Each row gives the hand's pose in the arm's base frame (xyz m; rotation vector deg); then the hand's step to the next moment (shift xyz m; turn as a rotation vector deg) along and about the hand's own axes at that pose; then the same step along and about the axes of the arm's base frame.
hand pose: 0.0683 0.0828 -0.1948 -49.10 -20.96 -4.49
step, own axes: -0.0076 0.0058 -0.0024 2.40 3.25 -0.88
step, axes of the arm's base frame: -0.0052 0.0014 -0.0083 3.19 1.66 -2.05
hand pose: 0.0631 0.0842 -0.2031 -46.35 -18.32 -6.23
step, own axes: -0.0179 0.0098 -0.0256 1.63 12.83 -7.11
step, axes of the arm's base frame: -0.0087 -0.0123 -0.0291 6.02 3.71 -12.95
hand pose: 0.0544 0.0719 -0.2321 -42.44 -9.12 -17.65
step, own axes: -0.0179 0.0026 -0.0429 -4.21 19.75 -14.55
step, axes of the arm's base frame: -0.0146 -0.0236 -0.0374 3.05 4.71 -24.25
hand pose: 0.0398 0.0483 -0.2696 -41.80 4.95 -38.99
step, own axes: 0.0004 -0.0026 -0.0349 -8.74 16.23 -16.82
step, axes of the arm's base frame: -0.0116 -0.0221 -0.0245 -3.09 4.20 -24.40
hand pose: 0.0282 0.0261 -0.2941 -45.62 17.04 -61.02
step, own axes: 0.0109 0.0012 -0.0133 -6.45 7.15 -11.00
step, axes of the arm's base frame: -0.0017 -0.0149 -0.0084 -4.67 2.53 -13.62
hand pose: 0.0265 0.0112 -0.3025 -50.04 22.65 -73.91
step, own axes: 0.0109 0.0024 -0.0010 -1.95 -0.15 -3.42
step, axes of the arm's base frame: 0.0038 -0.0105 -0.0002 -3.01 0.67 -2.45
